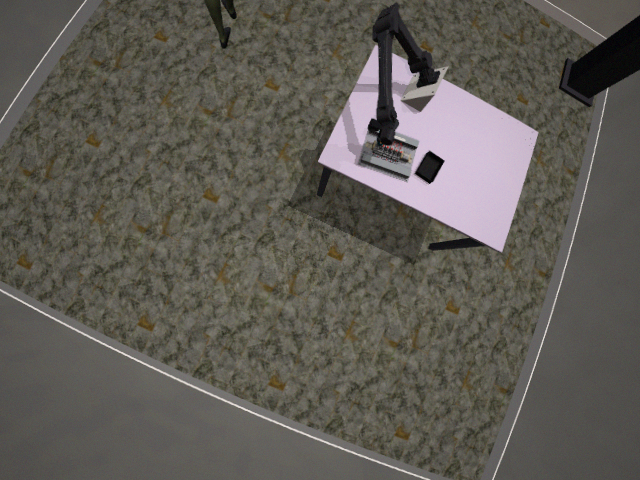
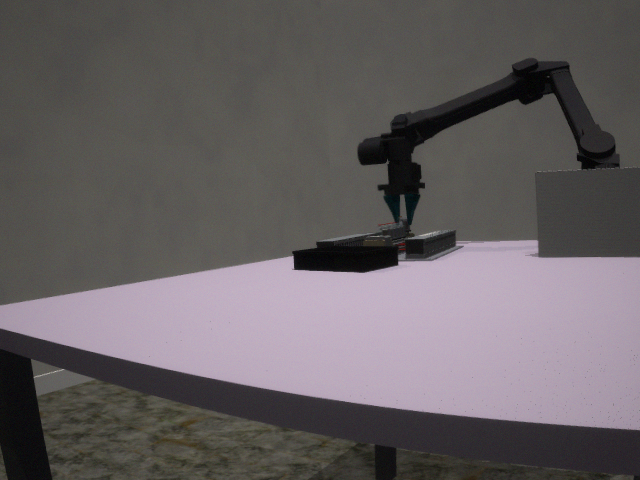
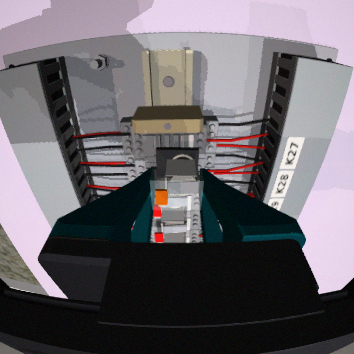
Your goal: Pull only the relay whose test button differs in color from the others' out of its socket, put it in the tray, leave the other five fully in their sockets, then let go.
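Frame: origin at the arm's base, x left, y back, z up, level; metres.
Where they show: gripper, fingertip midpoint: (image 1: 380, 142) (image 2: 403, 225) (image 3: 176, 176); arm's base at its link origin: (image 1: 428, 80) (image 2: 605, 202).
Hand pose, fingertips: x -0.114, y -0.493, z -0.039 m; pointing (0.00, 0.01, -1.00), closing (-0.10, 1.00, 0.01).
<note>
Things, the pixels of their top centre, and the offset from my fingertips. "pt": a spot on its surface instead.
- relay with the orange test button, top centre: (image 3: 176, 197) (image 2: 403, 216) dz +0.021, dx -0.002, dy +0.000 m
- black tray at its top centre: (image 2: 345, 248) (image 1: 431, 166) dz -0.026, dx +0.340, dy +0.029 m
- tan end stop at its top centre: (image 3: 166, 125) dz -0.021, dx -0.024, dy -0.008 m
- K28 at a spot on its surface: (image 3: 282, 184) pt dz -0.018, dx +0.012, dy +0.086 m
The relay with the orange test button (image 3: 161, 196) is held between my teal fingertips, raised a little above its neighbours. Whether its pins are fully clear of its socket is hidden. My gripper (image 2: 404, 222) (image 3: 176, 176) is shut on it, pointing down over the socket row. Two neighbouring relays (image 3: 173, 216) (image 3: 176, 237) with red buttons show between the fingers, lower in the row; the other relays are hidden by the gripper. The black tray (image 1: 429, 167) (image 2: 330, 259) stands beside the panel, empty, away from the gripper.
Two slotted wire ducts (image 3: 321, 107) (image 3: 25, 112) flank the row, with red and black wires running to the sockets. A tan end stop (image 3: 167, 120) sits at the row's end. Labels K27 (image 3: 293, 153) and K28 (image 3: 282, 184) are on the right duct. The grey arm mount (image 2: 586, 212) stands behind.
</note>
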